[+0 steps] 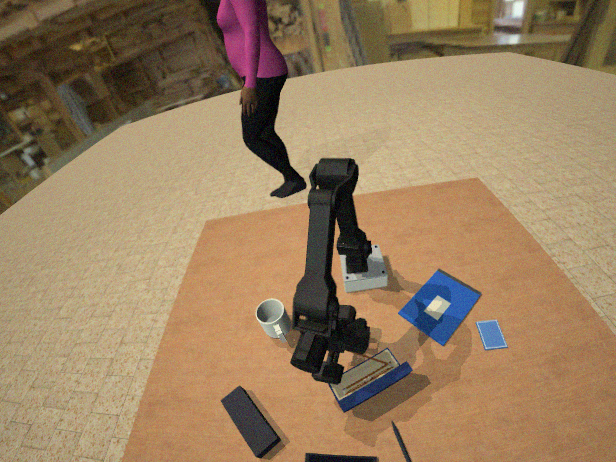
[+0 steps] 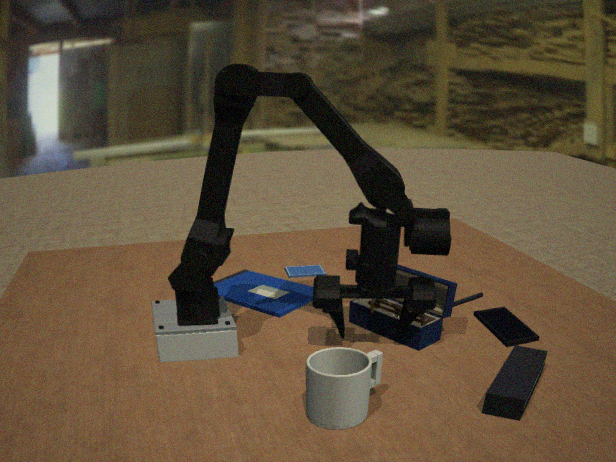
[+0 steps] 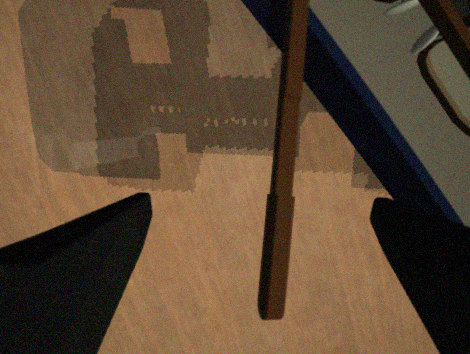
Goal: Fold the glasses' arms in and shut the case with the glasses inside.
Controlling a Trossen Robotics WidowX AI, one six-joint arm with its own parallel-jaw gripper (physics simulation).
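Frame: origin at the arm's base, x ahead, y left, z up, level; millimetres.
Where they show: gripper, fingertip midpoint: (image 1: 344,356) (image 2: 370,337) (image 3: 262,206); arm's base, origin of the base link: (image 1: 356,264) (image 2: 196,317).
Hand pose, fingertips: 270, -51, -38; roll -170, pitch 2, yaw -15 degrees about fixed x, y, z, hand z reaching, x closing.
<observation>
Each offset is from my fingertips to the top centre of the thing, as dx, dy, dz. "spot": to the spot under its first point.
The blue case (image 1: 378,389) (image 2: 385,329) (image 3: 362,107) stands open, its lid {spot: +126, -10, +62} (image 2: 446,295) raised on the side away from the robot base. The brown glasses (image 1: 367,378) lie in its pale interior. One glasses arm (image 1: 376,360) (image 3: 283,155) sticks out over the case wall toward the base side. Another brown bar {spot: +62, +48, +18} (image 3: 447,17) runs along the frame inside the case; it looks like the other arm, folded in. My gripper (image 2: 372,334) (image 3: 262,206) is open and points down over the case's near wall. The protruding arm passes between its fingers, touching neither.
A grey mug {spot: -131, -209, -9} (image 1: 272,317) (image 2: 337,390) stands beside the gripper. A blue book {-134, +281, -9} (image 1: 450,320) (image 2: 245,285) and a light blue card {-22, +387, -12} (image 1: 492,334) (image 2: 305,271) lie past the case. A dark box {+160, -225, +18} (image 1: 250,421) (image 2: 515,382), a black flat slab {+260, -17, -9} (image 2: 506,326) and a pen {+223, +119, -8} (image 1: 401,441) lie further out.
</observation>
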